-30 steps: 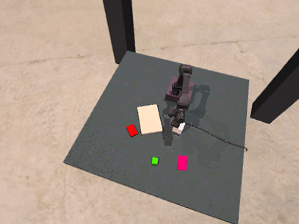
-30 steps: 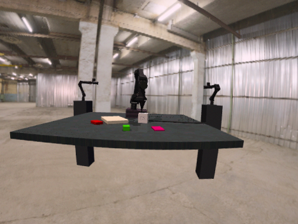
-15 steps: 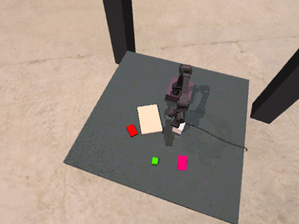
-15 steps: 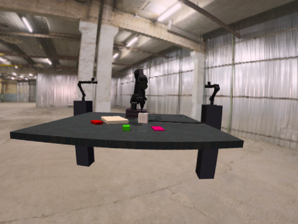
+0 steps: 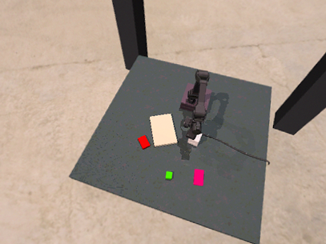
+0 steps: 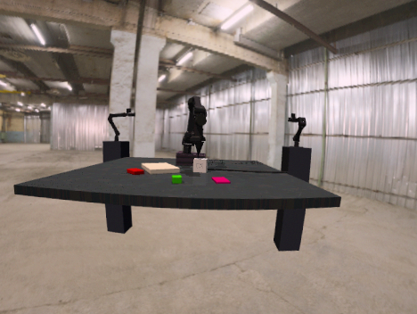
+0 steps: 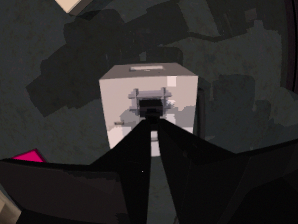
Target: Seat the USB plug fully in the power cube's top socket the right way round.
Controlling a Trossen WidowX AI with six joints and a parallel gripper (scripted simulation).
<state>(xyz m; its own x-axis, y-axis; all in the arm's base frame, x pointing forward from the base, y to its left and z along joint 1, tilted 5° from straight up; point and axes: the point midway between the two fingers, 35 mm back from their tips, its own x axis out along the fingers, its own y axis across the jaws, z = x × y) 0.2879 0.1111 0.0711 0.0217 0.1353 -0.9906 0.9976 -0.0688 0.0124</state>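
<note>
Now: gripper tip 20 mm above the dark USB plug. The rest, counted from my gripper tip: small green cube 330 mm ahead, 60 mm to the right, 90 mm below; beige flat slab 10 mm ahead, 240 mm to the right, 90 mm below; pink flat block 260 mm ahead, 130 mm to the left, 100 mm below.
</note>
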